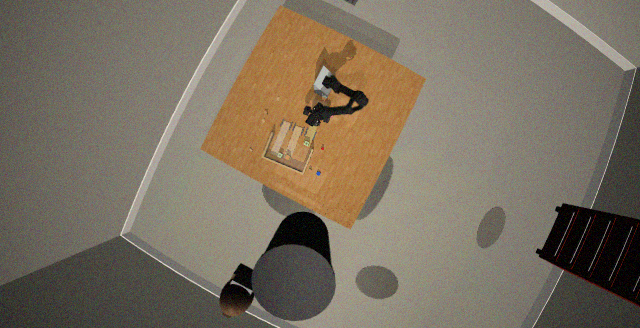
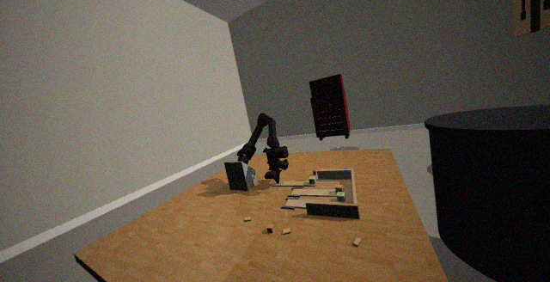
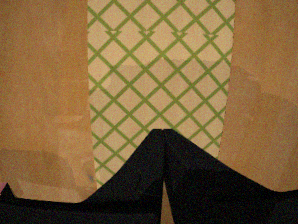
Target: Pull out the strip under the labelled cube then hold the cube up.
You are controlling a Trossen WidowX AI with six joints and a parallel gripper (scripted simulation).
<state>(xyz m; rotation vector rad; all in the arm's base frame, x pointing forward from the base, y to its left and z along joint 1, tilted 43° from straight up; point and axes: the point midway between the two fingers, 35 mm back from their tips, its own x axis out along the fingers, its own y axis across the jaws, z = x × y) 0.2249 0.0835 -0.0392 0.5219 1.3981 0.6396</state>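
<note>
My gripper tip is 100 mm short of the cross-hatched strip and 10 mm to the right of it.
</note>
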